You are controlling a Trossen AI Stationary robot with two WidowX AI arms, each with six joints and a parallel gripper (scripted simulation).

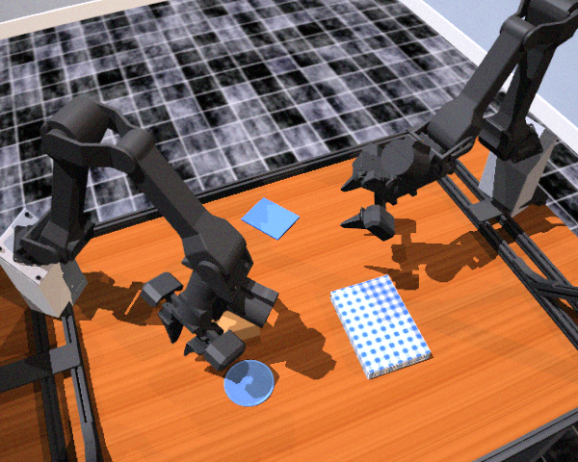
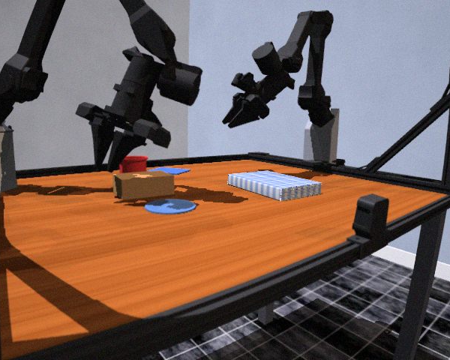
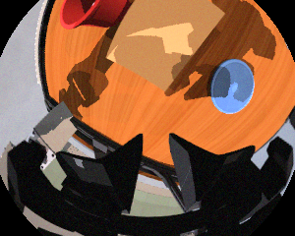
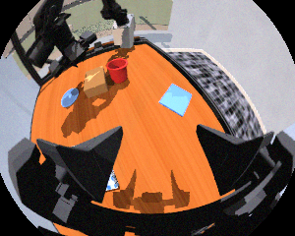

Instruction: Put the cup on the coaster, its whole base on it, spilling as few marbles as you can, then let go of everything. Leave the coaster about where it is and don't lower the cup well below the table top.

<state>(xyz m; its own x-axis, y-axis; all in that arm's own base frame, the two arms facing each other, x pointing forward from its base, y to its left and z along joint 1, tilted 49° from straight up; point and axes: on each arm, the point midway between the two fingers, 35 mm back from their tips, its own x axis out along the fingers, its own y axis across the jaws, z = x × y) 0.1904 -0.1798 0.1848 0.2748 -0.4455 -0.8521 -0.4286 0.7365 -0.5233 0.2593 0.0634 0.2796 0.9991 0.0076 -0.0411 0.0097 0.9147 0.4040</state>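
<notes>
My left hand is 140 mm short of the cup, 70 mm to the left of it and 60 mm above it. Also, from my left hand: tan block (80 mm below, 70 mm to the right, 60 mm ahead); then flat blue square (300 mm ahead, 220 mm to the right, 90 mm below).
</notes>
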